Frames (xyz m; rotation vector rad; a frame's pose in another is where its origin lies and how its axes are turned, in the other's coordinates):
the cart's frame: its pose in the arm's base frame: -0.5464 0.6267 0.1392 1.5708 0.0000 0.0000
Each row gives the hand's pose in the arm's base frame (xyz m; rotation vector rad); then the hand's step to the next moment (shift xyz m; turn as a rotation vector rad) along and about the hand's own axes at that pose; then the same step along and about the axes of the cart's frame.
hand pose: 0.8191 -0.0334 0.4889 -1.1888 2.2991 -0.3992
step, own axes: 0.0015 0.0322 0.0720 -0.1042 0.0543 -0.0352
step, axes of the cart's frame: 0.0186 -0.0751 -0.0155 -0.0060 0.0353 -0.1173
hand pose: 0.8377 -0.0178 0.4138 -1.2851 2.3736 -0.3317
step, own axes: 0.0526 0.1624 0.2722 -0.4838 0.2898 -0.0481
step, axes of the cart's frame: -0.0182 -0.3181 -0.0416 -0.0018 0.0471 -0.5640
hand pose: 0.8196 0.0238 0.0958 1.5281 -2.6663 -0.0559
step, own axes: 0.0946 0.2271 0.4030 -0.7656 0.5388 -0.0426
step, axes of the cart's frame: -0.2741 -0.3831 -0.0323 -0.0745 0.0464 -0.9330
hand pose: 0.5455 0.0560 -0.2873 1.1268 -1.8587 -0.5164
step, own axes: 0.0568 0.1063 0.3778 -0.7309 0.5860 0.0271
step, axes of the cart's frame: -0.3832 -0.0982 0.0282 -0.1638 0.0591 -0.9209
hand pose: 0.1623 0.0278 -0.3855 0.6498 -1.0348 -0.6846
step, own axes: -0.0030 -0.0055 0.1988 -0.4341 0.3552 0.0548
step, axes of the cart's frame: -0.1843 0.0673 0.0324 -0.1314 0.0548 -0.5453
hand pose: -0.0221 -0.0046 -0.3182 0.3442 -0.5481 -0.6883
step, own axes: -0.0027 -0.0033 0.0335 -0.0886 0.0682 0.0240
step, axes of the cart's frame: -0.0228 0.0245 0.0046 -0.0364 0.0195 -0.1066
